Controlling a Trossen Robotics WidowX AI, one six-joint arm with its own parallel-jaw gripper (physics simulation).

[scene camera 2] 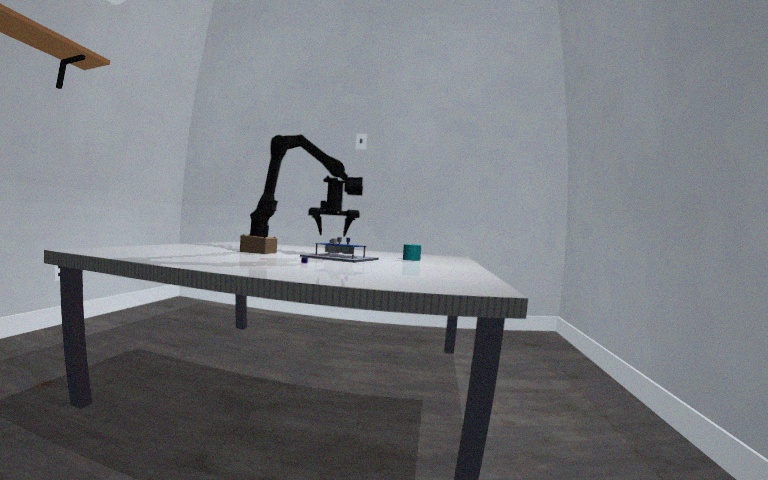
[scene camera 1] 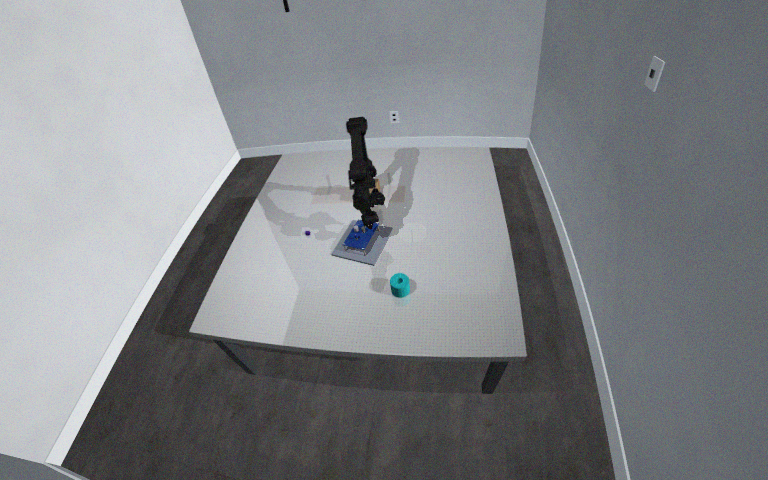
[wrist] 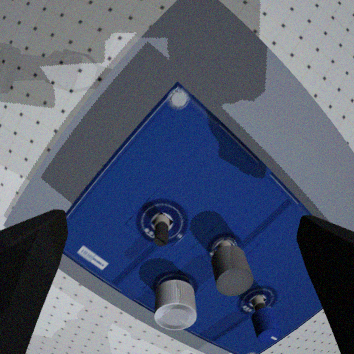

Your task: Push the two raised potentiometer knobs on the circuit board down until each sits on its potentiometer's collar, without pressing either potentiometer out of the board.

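Places are measured from the arm's base along level axes (x right, y ahead, z up), in millimetres.
Pixels of known places: gripper, fingertip midpoint: (scene camera 2: 332, 236) (wrist: 185, 226); arm's base at its link origin: (scene camera 2: 258, 236).
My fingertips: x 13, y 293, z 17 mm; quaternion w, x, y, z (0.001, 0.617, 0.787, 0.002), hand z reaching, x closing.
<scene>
Ahead of a thing's pixels: the offset from my fingertips to its top centre. "*": to the spot under its first point.
The blue circuit board (scene camera 1: 353, 244) (wrist: 165, 160) stands on posts above a grey base plate (scene camera 1: 362, 259) (wrist: 300, 120). In the wrist view a dark grey knob {dx +22, dy +28, dz -2 mm} (wrist: 232, 271) stands up with its metal collar showing beneath. A small blue knob {dx +53, dy +61, dz -1 mm} (wrist: 263, 325) stands above its collar near the bottom edge. A ribbed silver knob {dx +53, dy +12, dz -7 mm} (wrist: 175, 302) sits low on the board. A thin dark shaft or knob {* dx +13, dy -5, dz -14 mm} (wrist: 161, 232) rises from another collar; I cannot tell which. My gripper (scene camera 2: 333, 234) (wrist: 185, 226) is open and empty, fingers spread above the board. Exact knob-to-collar gaps are unclear.
A teal cylinder {dx -100, dy +314, dz -18 mm} (scene camera 1: 399, 285) (scene camera 2: 411, 252) stands on the table beyond the board. A small dark purple object {dx +289, dy -61, dz -63 mm} (scene camera 1: 307, 232) (scene camera 2: 304, 259) lies on the table to one side. The arm stands on a wooden block (scene camera 2: 258, 244). A wooden shelf (scene camera 2: 50, 42) is on the wall.
</scene>
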